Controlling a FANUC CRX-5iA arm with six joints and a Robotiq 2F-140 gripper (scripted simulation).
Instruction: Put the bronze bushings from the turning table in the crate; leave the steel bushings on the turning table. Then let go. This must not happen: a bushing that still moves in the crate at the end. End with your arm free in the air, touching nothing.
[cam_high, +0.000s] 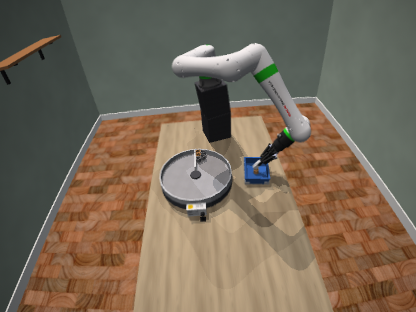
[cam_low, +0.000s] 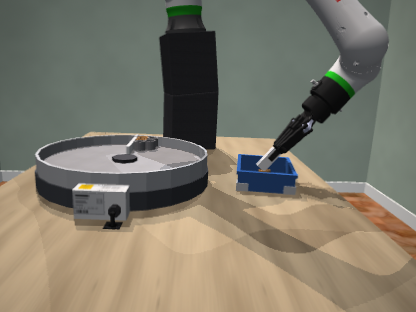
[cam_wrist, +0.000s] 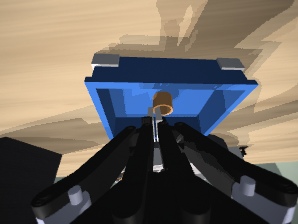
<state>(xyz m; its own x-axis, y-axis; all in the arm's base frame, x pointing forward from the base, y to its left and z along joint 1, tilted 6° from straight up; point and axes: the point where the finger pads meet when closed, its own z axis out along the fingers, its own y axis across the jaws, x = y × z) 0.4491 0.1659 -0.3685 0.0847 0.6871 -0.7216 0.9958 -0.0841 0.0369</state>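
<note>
The blue crate lies 30 mm below my hand, 10 mm to the right of it and 10 mm ahead of it.
</note>
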